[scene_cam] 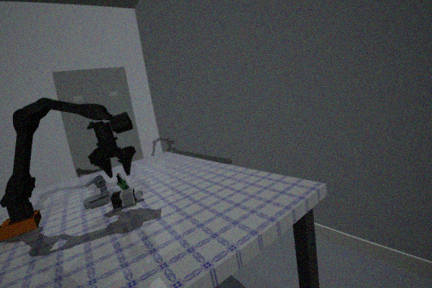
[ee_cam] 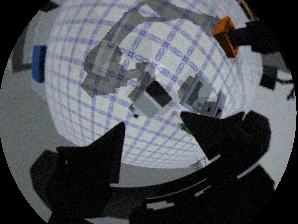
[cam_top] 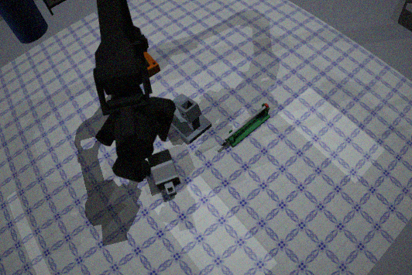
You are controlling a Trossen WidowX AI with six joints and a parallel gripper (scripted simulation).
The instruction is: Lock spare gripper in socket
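Now: the dark spare gripper 10 mm ahead of my gripper tip and 90 mm below it. From my gripper tip the other things lie so: green cradle 260 mm to the left, 80 mm below; socket 100 mm behind, 130 mm to the left, 60 mm below.
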